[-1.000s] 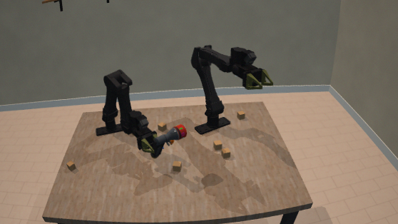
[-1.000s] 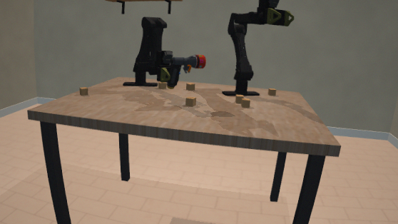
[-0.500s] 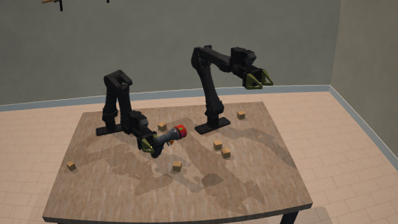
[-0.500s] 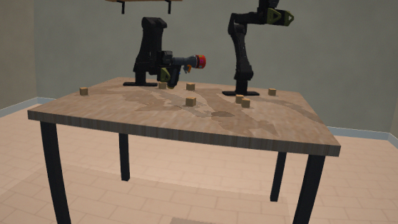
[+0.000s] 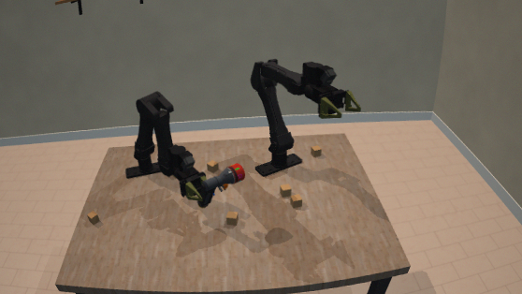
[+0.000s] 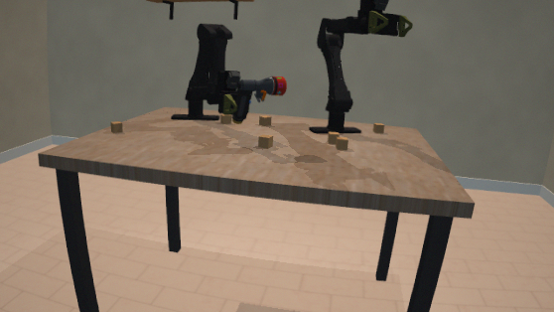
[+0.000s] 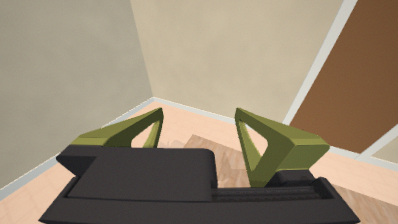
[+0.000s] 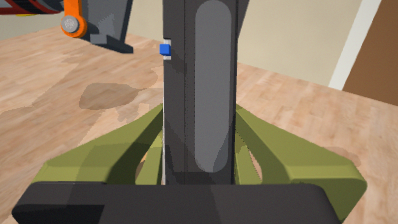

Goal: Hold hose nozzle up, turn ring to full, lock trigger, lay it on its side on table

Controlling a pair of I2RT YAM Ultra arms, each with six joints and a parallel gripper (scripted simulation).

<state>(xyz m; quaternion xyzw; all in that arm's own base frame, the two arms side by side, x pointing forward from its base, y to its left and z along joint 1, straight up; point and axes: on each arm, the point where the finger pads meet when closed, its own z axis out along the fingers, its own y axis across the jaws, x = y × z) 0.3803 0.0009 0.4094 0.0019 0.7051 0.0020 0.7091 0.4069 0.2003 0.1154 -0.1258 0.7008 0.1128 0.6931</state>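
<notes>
Right now the red spray ring is 350 mm to the right of my left hand, 220 mm below it and 20 mm behind it. From my left hand the other things lie so: white trigger: 440 mm to the right, 280 mm below.
My right gripper is now 2 cm to the right of the white trigger and 2 cm below it. Also, from my right hand: red spray ring: 10 cm to the left, 7 cm above, 2 cm behind.
</notes>
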